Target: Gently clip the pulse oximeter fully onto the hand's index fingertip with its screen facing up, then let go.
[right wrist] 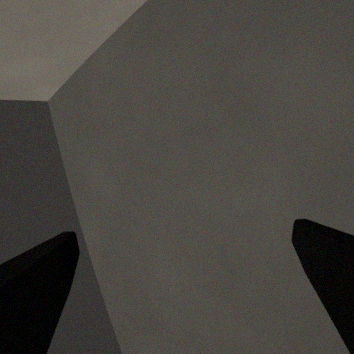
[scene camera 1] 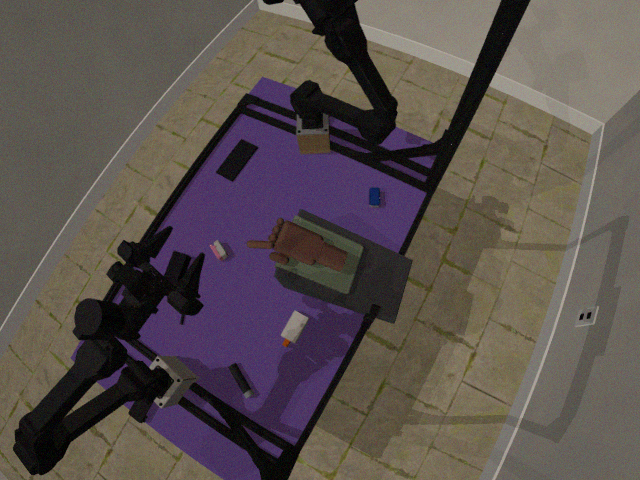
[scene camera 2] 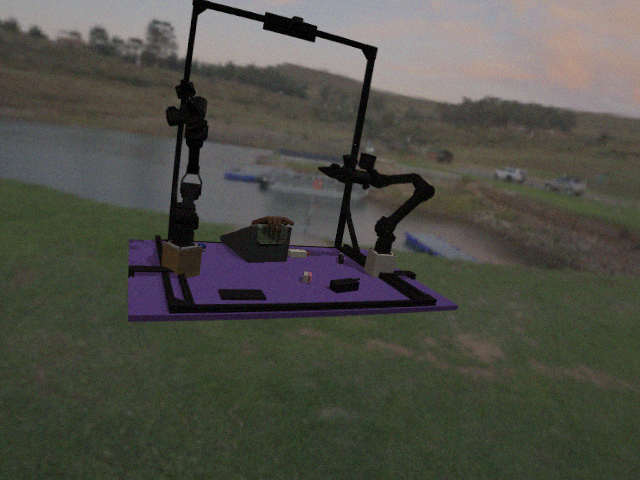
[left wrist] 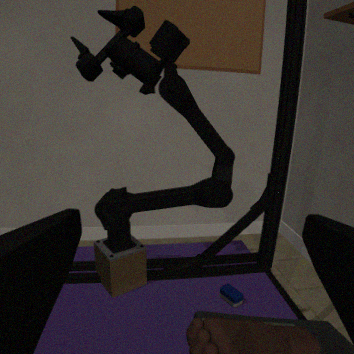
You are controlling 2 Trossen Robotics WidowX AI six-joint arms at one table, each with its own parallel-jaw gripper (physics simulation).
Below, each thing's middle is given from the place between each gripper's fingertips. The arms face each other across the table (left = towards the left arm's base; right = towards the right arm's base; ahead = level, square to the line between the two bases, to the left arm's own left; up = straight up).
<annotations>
Now: left hand 39 cm above the dark grey plate [scene camera 1: 381, 277], 24 cm past it and 16 cm to the left of it.
Now: the dark grey plate 59 cm below my right hand, 42 cm to the left of it and 36 cm behind it.
</annotations>
